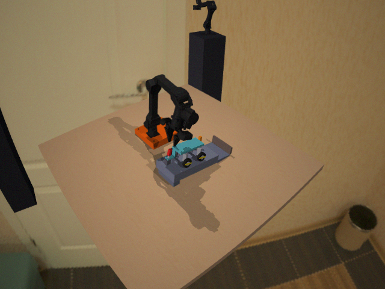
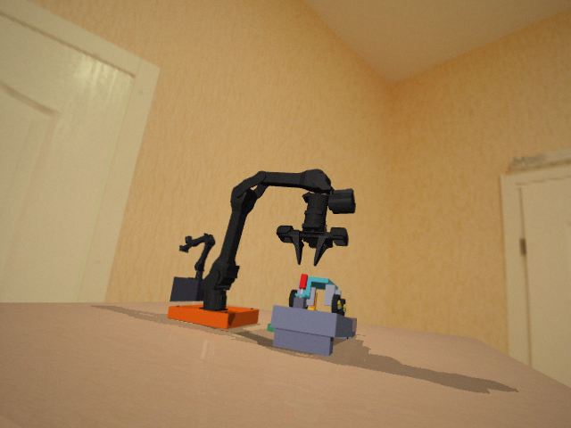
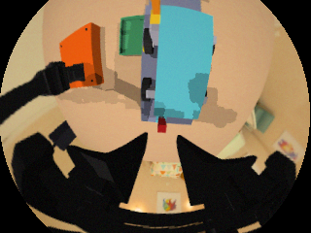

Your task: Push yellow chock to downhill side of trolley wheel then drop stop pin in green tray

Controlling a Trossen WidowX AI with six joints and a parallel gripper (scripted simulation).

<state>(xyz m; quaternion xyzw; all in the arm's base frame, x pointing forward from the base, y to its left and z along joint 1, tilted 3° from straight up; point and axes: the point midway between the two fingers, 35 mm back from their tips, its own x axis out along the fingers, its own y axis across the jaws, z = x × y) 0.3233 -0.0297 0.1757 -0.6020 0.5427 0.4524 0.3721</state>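
Right now the red-headed stop pin is 20 mm to the right of my gripper tip and 60 mm below it. From my gripper tip the other things lie so: grey-blue ramp: 10 mm ahead, 90 mm to the left, 150 mm below; then teal trolley: 10 mm ahead, 80 mm to the left, 80 mm below; then yellow chock: 50 mm behind, 180 mm to the left, 110 mm below.
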